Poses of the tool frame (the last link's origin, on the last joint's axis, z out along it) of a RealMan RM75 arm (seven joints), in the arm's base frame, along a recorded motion.
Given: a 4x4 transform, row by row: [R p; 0 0 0 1], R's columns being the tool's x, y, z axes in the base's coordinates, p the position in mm. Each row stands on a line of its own.
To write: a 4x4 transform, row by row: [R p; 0 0 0 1], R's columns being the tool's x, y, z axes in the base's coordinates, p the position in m. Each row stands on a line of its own. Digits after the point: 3 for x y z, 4 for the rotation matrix.
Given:
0.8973 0.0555 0.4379 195
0.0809 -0.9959 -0.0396 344
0.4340 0.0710 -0.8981 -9
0 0 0 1
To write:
0.8973 0.0555 0.4379 0.195
0.0809 -0.9959 -0.0396 0.344
0.4340 0.0710 -0.8981 -0.009
0 0 0 1

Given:
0.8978 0.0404 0.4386 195
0.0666 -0.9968 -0.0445 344
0.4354 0.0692 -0.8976 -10
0 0 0 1
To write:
0.8978 0.0404 0.4386 0.195
0.0666 -0.9968 -0.0445 0.344
0.4354 0.0692 -0.8976 -0.010
0 0 0 1

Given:
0.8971 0.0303 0.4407 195
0.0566 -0.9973 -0.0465 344
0.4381 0.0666 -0.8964 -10
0 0 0 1
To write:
0.8971 0.0303 0.4407 0.195
0.0566 -0.9973 -0.0465 0.344
0.4381 0.0666 -0.8964 -0.010
0 0 0 1

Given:
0.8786 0.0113 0.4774 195
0.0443 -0.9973 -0.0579 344
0.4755 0.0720 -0.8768 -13
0 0 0 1
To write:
0.8786 0.0113 0.4774 0.195
0.0443 -0.9973 -0.0579 0.344
0.4755 0.0720 -0.8768 -0.013
0 0 0 1

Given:
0.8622 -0.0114 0.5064 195
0.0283 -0.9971 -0.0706 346
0.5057 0.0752 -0.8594 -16
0 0 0 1
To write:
0.8622 -0.0114 0.5064 0.195
0.0283 -0.9971 -0.0706 0.346
0.5057 0.0752 -0.8594 -0.016
0 0 0 1

